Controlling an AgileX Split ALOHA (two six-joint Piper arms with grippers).
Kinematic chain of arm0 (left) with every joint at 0, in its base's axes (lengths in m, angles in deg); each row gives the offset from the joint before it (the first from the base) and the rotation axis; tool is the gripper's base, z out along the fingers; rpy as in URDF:
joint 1: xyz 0 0 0.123 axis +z
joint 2: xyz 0 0 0 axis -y
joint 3: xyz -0.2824 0 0.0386 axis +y
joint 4: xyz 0.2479 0 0.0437 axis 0.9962 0 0.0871
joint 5: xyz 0 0 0 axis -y
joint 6: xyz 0.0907 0 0.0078 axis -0.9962 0 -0.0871
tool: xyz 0 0 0 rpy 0 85 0
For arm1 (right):
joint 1: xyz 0 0 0.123 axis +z
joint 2: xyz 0 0 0 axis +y
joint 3: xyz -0.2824 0 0.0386 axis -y
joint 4: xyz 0.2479 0 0.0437 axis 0.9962 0 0.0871
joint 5: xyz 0 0 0 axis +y
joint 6: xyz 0.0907 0 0.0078 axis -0.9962 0 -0.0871
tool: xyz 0 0 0 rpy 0 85 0
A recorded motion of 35 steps. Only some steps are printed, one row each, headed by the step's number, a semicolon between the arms.
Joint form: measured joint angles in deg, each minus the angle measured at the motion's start. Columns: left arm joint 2, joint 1, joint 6, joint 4, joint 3, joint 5; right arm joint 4, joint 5, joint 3, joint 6, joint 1, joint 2.
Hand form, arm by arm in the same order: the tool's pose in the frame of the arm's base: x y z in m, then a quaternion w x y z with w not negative. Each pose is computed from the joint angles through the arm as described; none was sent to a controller.
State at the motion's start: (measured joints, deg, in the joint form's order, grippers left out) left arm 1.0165 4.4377 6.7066 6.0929 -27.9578 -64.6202; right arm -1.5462 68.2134 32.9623 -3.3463 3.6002 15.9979
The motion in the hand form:
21: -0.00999 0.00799 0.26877 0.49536 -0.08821 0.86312 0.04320; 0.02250 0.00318 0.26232 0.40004 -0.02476 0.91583 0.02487
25: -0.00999 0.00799 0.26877 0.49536 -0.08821 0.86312 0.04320; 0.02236 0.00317 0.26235 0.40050 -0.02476 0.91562 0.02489
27: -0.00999 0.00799 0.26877 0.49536 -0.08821 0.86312 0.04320; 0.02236 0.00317 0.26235 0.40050 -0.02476 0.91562 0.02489
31: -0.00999 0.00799 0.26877 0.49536 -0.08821 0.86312 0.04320; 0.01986 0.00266 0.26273 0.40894 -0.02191 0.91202 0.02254
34: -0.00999 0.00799 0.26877 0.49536 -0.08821 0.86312 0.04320; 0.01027 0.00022 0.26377 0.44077 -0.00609 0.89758 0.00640
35: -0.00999 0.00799 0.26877 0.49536 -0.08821 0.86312 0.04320; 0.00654 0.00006 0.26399 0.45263 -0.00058 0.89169 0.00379
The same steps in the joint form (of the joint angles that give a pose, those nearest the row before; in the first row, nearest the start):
21: 0.00 0.00 0.00 0.00 0.00 0.00; 2.78 -4.40 -6.15 2.91 0.00 -5.24
25: 0.00 0.00 0.00 0.00 0.00 0.00; 2.78 -4.40 -6.14 2.90 0.00 -5.30
27: 0.00 0.00 0.00 0.00 0.00 0.00; 2.78 -4.40 -6.14 2.90 0.00 -5.30
31: 0.00 0.00 0.00 0.00 0.00 0.00; 2.62 -4.40 -6.14 2.90 -0.36 -6.34
34: 0.00 0.00 0.00 0.00 0.00 0.00; 1.55 -4.40 -6.14 2.90 -2.38 -10.30
35: 0.00 0.00 0.00 0.00 0.00 0.00; 1.55 -4.40 -6.14 2.90 -3.08 -11.82

